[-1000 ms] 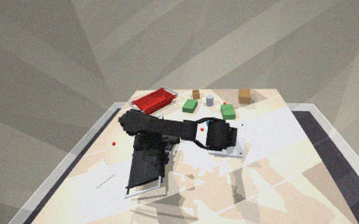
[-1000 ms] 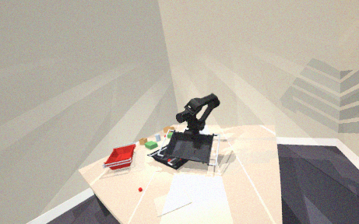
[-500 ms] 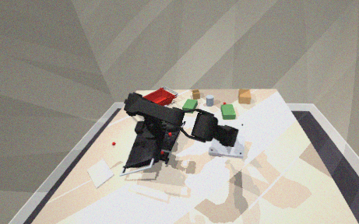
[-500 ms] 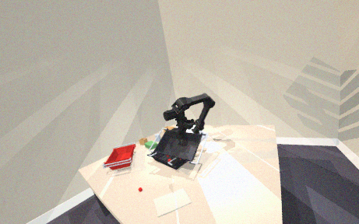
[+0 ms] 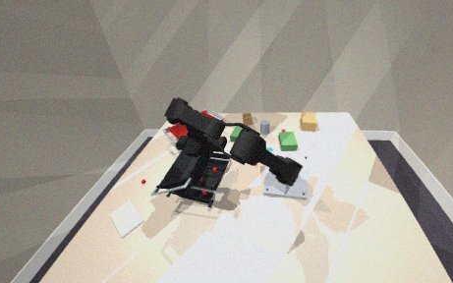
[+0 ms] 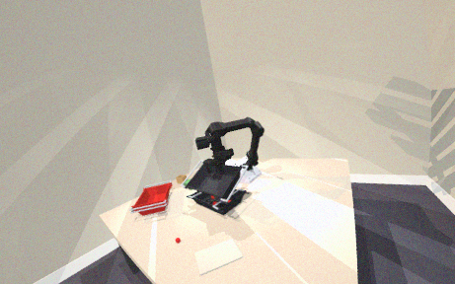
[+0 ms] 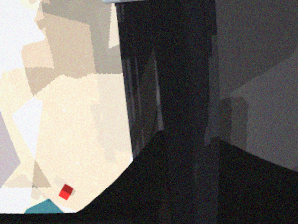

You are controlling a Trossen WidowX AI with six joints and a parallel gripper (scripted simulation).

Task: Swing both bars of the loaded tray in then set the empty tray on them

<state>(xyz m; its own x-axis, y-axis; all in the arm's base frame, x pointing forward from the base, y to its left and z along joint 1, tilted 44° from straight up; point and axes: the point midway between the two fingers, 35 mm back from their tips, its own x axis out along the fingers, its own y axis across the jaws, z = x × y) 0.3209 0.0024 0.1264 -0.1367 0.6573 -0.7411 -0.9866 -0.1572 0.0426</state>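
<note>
The black tray is 8 cm ahead of my gripper tip, 1 cm to the left of it and 1 cm below it. From my gripper tip the other things lie so: grey cylinder (47 cm to the right, 14 cm below, 14 cm behind); then white sheet (30 cm ahead, 26 cm to the left, 17 cm below).
</note>
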